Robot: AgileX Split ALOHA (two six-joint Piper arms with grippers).
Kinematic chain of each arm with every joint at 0, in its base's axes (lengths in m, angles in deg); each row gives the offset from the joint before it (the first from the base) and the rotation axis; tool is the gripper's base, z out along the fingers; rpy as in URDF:
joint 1: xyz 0 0 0.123 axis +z
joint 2: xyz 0 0 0 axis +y
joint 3: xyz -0.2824 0 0.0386 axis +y
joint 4: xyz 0.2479 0 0.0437 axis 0.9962 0 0.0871
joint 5: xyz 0 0 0 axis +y
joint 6: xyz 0.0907 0 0.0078 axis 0.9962 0 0.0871
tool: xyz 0 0 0 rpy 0 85 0
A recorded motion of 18 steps. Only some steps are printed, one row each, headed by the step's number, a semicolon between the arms.
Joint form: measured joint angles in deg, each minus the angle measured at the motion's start. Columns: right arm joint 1, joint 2, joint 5, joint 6, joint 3, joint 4; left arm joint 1, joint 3, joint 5, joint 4, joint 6, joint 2.
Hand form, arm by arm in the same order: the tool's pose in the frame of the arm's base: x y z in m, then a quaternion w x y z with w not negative. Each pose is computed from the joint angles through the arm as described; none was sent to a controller.
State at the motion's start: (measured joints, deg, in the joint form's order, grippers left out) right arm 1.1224 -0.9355 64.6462 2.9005 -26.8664 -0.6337; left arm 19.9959 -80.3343 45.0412 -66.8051 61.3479 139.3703
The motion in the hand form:
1: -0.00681 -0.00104 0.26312 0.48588 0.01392 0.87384 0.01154; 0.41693 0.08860 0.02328 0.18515 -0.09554 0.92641 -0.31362
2: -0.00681 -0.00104 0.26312 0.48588 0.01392 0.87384 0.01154; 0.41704 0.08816 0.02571 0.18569 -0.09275 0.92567 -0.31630
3: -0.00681 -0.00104 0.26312 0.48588 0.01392 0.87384 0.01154; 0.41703 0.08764 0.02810 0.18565 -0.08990 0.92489 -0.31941
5: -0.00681 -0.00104 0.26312 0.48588 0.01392 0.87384 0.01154; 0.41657 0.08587 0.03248 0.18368 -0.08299 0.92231 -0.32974
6: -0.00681 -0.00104 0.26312 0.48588 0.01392 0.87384 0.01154; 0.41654 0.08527 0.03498 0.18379 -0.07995 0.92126 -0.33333
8: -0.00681 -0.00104 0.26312 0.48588 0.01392 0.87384 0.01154; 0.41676 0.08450 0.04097 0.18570 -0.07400 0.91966 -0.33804
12: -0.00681 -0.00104 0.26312 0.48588 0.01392 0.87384 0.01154; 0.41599 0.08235 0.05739 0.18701 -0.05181 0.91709 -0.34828
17: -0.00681 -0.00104 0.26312 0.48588 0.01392 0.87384 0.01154; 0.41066 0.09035 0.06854 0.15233 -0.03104 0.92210 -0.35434
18: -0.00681 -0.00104 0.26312 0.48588 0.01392 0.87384 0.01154; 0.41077 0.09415 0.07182 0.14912 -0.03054 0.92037 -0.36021
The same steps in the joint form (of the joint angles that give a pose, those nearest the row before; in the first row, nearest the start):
1: 0.00 0.00 0.00 0.00 0.00 0.00; 0.00 0.00 0.07 0.13 0.00 -0.37
2: 0.00 0.00 0.00 0.00 0.00 0.00; 0.00 0.00 0.55 0.22 0.00 -0.66
3: 0.00 0.00 0.00 0.00 0.00 0.00; 0.00 0.00 1.09 0.35 -0.05 -0.95
5: 0.00 0.00 0.00 0.00 0.00 0.00; 0.00 0.00 2.68 0.50 -0.05 -1.42
6: 0.00 0.00 0.00 0.00 0.00 0.00; 0.00 0.00 3.27 0.56 -0.05 -1.71
8: 0.00 0.00 0.00 0.00 0.00 0.00; 0.00 0.00 4.21 0.75 -0.11 -2.46
12: 0.00 0.00 0.00 0.00 0.00 0.00; 0.00 0.00 6.91 2.15 -0.34 -4.58
17: 0.00 0.00 0.00 0.00 0.00 0.00; 1.26 -1.72 11.93 8.93 -4.63 -5.56
18: 0.00 0.00 0.00 0.00 0.00 0.00; 1.84 -2.54 13.46 9.54 -5.33 -5.56

